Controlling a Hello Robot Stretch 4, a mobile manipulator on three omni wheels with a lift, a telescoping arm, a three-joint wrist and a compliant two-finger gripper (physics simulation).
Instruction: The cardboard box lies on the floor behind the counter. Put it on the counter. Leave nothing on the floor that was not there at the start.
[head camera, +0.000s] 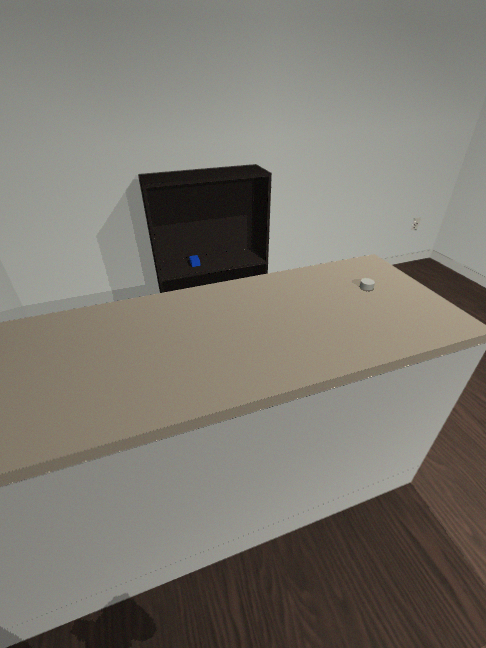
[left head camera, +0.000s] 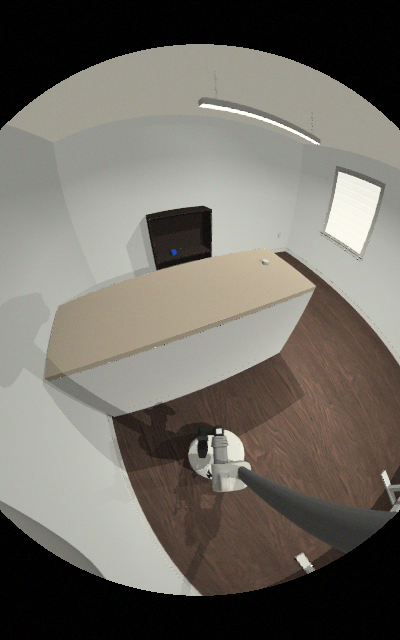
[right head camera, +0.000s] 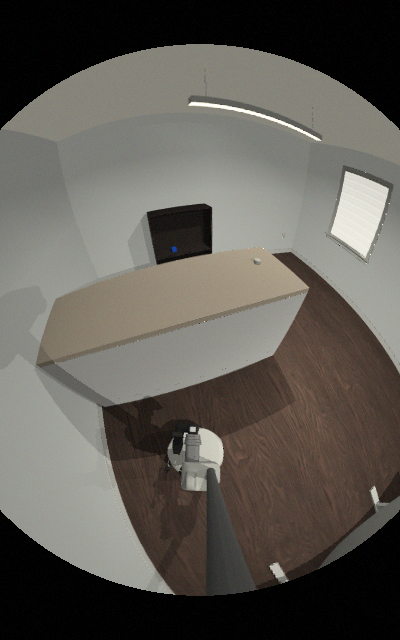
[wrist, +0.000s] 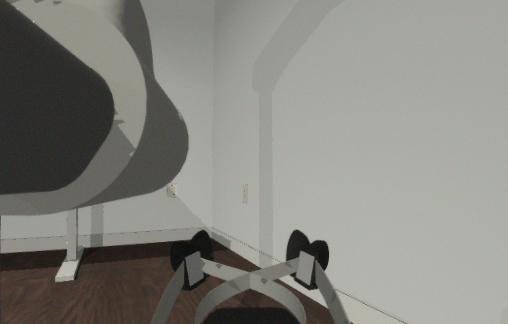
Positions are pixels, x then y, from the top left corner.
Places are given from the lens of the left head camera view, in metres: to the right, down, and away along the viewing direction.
counter (left head camera: 157, 336): -0.20, 0.08, 0.79
dark brown cabinet (left head camera: 176, 228): -0.32, -1.26, 2.14
window (left head camera: 355, 199): 2.32, -1.79, 1.33
white wall (left head camera: 80, 202): -1.44, -1.41, 1.38
The marked spots on the dark brown cabinet and the window are 2.81 m apart.
